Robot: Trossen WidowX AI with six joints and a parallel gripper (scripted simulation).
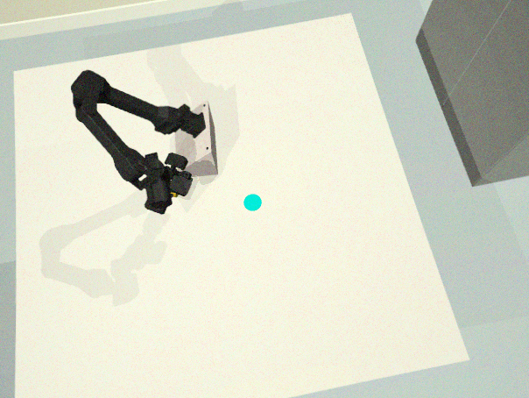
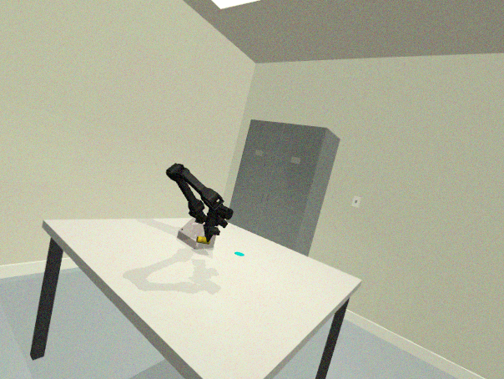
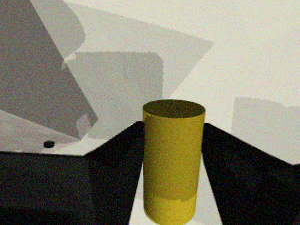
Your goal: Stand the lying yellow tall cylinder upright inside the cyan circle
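Right now the cyan circle is 6 cm ahead of my gripper tip, 24 cm to the left of it and 8 cm below it. Round my gripper tip: yellow tall cylinder 1 cm behind, 2 cm to the right.
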